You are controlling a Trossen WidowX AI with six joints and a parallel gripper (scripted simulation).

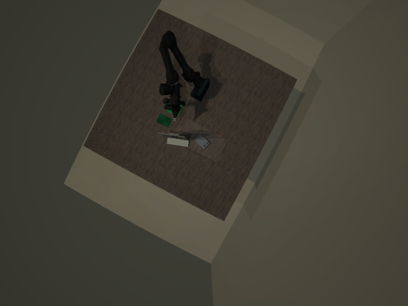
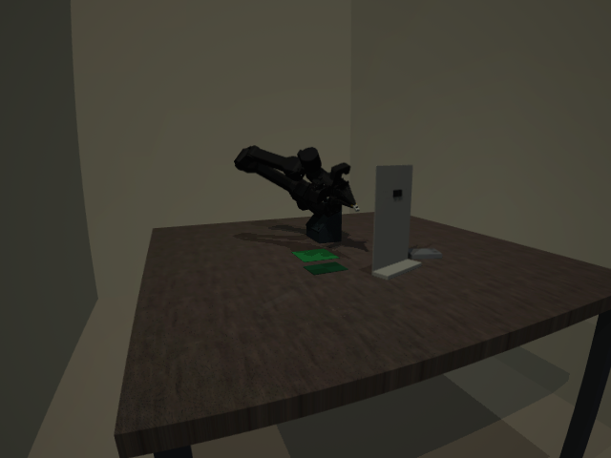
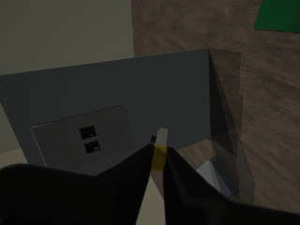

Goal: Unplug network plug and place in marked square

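Right now my gripper tip is 9 cm past the green marked square, 9 cm to the left of it and 17 cm above it. From my gripper tip the other things lie so: small flat grey box (5 cm ahead, 23 cm to the left, 16 cm below); grey upright panel (12 cm ahead, 7 cm to the left, 4 cm below); network plug (1 cm ahead).
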